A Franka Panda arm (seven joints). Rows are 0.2 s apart.
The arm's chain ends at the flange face. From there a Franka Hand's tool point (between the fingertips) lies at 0.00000 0.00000 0.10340 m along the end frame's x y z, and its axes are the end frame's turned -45 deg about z.
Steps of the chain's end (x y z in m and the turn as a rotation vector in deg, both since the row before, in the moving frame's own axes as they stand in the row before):
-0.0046, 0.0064, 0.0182, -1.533, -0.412, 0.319
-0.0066, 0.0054, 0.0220, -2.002, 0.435, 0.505
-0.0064, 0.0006, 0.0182, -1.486, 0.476, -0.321
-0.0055, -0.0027, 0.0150, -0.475, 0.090, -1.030
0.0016, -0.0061, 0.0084, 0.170, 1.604, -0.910
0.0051, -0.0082, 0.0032, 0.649, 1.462, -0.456
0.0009, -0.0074, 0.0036, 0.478, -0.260, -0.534
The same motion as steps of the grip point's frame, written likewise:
-0.0103, 0.0027, 0.0182, -0.793, -1.375, 0.319
-0.0105, 0.0023, 0.0219, -1.723, -1.108, 0.505
-0.0062, -0.0016, 0.0182, -1.387, -0.714, -0.321
-0.0025, -0.0051, 0.0150, -0.400, -0.272, -1.030
0.0077, -0.0014, 0.0084, -1.014, 1.254, -0.910
0.0121, -0.0012, 0.0032, -0.575, 1.493, -0.456
0.0061, -0.0055, 0.0036, 0.522, 0.154, -0.534

